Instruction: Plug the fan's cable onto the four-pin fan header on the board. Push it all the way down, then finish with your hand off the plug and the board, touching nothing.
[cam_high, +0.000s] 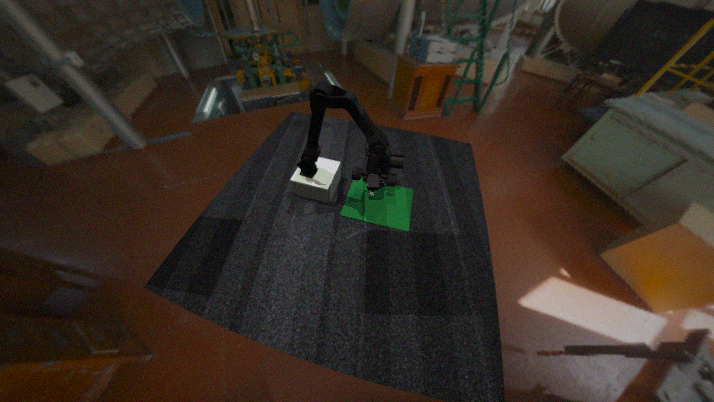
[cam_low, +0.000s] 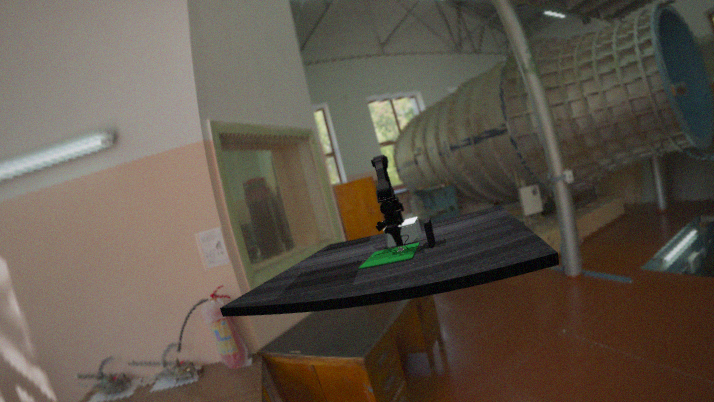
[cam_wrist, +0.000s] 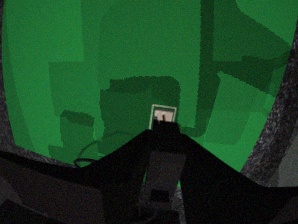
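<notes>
My gripper tip is 1 cm to the right of the fan header and 4 cm above it. From my gripper tip the other things lie so: dark fan plug 1 cm to the left, 1 cm above; then green board 4 cm ahead, 3 cm to the right, 6 cm below.
</notes>
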